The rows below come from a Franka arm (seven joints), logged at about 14 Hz.
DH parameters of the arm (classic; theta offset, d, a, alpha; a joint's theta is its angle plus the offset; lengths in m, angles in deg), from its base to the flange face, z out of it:
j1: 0 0.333 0 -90
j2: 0 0 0 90
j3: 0 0.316 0.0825 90
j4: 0 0 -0.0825 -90
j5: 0 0.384 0 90
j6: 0 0 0.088 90
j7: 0 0.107 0 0
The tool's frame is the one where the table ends.
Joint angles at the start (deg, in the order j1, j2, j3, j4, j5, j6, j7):
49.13, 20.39, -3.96, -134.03, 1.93, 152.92, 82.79
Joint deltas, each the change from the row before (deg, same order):
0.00, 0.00, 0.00, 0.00, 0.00, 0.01, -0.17
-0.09, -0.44, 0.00, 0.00, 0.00, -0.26, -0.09
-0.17, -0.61, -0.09, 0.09, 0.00, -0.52, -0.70
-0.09, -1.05, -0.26, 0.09, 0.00, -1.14, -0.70
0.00, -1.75, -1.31, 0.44, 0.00, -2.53, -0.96
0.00, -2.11, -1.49, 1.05, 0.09, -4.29, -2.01
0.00, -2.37, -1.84, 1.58, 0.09, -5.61, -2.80
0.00, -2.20, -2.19, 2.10, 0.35, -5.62, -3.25
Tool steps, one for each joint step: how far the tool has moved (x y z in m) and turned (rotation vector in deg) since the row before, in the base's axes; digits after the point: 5 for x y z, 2 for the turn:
0.00001, 0.00001, 0.00001, 0.01, 0.00, 0.17
0.00097, -0.00004, 0.00354, 0.15, -0.10, 0.00
0.00243, -0.00072, 0.00522, 0.15, -0.10, 0.44
0.00283, -0.00140, 0.00829, 0.02, 0.03, 0.36
0.00966, -0.00687, 0.01490, -0.33, 0.13, -0.30
0.01103, -0.00753, 0.01964, -0.70, 0.87, 0.48
0.01278, -0.01001, 0.02418, -0.87, 1.43, 0.92
0.01530, -0.01204, 0.02700, -0.32, 1.40, 0.85

